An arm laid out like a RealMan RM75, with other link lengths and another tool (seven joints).
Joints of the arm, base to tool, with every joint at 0 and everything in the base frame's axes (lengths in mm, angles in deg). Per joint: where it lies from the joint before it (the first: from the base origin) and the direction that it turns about. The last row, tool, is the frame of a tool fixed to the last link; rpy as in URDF.
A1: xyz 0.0 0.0 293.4 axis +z
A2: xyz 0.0 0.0 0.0 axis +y
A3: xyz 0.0 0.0 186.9 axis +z
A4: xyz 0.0 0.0 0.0 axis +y
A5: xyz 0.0 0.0 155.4 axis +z
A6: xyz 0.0 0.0 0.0 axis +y
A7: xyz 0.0 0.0 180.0 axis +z
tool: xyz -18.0 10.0 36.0 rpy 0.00 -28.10 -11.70
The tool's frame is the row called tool.
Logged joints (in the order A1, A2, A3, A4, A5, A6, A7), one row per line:
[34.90, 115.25, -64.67, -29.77, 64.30, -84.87, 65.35]
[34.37, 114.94, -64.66, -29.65, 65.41, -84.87, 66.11]
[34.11, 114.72, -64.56, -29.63, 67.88, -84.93, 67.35]
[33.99, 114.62, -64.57, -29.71, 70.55, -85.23, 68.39]
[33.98, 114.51, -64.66, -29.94, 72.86, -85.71, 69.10]
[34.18, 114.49, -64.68, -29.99, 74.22, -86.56, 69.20]
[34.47, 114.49, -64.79, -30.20, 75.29, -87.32, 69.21]
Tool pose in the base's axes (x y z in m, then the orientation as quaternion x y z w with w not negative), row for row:
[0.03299, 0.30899, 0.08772, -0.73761, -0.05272, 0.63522, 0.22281]
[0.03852, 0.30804, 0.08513, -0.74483, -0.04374, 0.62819, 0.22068]
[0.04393, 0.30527, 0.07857, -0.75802, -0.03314, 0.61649, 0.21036]
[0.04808, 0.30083, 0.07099, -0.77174, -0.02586, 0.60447, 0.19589]
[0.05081, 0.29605, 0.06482, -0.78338, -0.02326, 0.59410, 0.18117]
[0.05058, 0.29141, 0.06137, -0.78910, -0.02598, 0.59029, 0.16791]
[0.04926, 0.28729, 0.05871, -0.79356, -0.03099, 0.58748, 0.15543]
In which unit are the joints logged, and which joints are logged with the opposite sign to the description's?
The joints are logged in degrees. Opposite sign: A5.
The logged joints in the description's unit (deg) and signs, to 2 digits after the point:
[34.90, 115.25, -64.67, -29.77, -64.30, -84.87, 65.35]
[34.37, 114.94, -64.66, -29.65, -65.41, -84.87, 66.11]
[34.11, 114.72, -64.56, -29.63, -67.88, -84.93, 67.35]
[33.99, 114.62, -64.57, -29.71, -70.55, -85.23, 68.39]
[33.98, 114.51, -64.66, -29.94, -72.86, -85.71, 69.10]
[34.18, 114.49, -64.68, -29.99, -74.22, -86.56, 69.20]
[34.47, 114.49, -64.79, -30.20, -75.29, -87.32, 69.21]

